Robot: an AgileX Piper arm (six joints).
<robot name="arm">
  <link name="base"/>
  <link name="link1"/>
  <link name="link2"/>
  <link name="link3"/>
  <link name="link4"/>
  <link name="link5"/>
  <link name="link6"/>
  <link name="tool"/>
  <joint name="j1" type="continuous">
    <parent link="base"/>
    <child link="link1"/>
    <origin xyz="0 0 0.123"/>
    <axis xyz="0 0 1"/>
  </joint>
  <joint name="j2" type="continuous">
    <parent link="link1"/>
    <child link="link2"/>
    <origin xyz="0 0 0"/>
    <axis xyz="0 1 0"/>
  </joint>
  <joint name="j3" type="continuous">
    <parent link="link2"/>
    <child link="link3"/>
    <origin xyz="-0.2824 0 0.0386"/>
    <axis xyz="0 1 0"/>
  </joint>
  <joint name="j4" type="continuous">
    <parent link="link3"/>
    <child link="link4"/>
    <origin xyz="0.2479 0 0.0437"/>
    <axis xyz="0.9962 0 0.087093"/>
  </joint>
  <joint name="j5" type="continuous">
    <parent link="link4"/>
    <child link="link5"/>
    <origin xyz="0 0 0"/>
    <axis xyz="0 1 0"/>
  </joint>
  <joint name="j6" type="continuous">
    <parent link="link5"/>
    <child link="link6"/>
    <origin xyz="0.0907 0 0.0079"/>
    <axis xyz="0.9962 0 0.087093"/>
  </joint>
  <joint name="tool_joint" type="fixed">
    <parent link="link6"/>
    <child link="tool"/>
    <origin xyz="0 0 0" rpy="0 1.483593 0"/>
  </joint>
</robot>
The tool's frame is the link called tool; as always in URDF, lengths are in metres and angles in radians. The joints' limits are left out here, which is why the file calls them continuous.
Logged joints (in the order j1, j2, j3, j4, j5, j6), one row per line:
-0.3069 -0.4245 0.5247 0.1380 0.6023 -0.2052
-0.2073 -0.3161 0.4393 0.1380 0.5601 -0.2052
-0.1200 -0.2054 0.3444 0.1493 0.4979 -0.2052
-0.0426 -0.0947 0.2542 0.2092 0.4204 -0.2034
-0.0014 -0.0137 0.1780 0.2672 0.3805 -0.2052
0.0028 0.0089 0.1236 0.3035 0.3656 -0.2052
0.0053 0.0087 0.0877 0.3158 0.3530 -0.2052
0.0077 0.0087 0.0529 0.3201 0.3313 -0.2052
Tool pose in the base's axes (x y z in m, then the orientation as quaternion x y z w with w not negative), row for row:
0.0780 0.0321 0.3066 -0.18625 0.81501 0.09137 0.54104
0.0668 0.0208 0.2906 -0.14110 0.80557 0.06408 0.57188
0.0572 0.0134 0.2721 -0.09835 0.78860 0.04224 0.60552
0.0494 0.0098 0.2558 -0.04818 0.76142 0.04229 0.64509
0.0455 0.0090 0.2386 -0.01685 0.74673 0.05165 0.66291
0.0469 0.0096 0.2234 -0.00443 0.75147 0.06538 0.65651
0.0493 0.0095 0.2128 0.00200 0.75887 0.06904 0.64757
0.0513 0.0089 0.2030 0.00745 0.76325 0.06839 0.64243
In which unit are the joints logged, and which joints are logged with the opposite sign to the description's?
The joints are logged in radians. Opposite sign: j1, j2, j3.
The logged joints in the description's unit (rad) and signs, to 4 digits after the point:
0.3069 0.4245 -0.5247 0.1380 0.6023 -0.2052
0.2073 0.3161 -0.4393 0.1380 0.5601 -0.2052
0.1200 0.2054 -0.3444 0.1493 0.4979 -0.2052
0.0426 0.0947 -0.2542 0.2092 0.4204 -0.2034
0.0014 0.0137 -0.1780 0.2672 0.3805 -0.2052
-0.0028 -0.0089 -0.1236 0.3035 0.3656 -0.2052
-0.0053 -0.0087 -0.0877 0.3158 0.3530 -0.2052
-0.0077 -0.0087 -0.0529 0.3201 0.3313 -0.2052

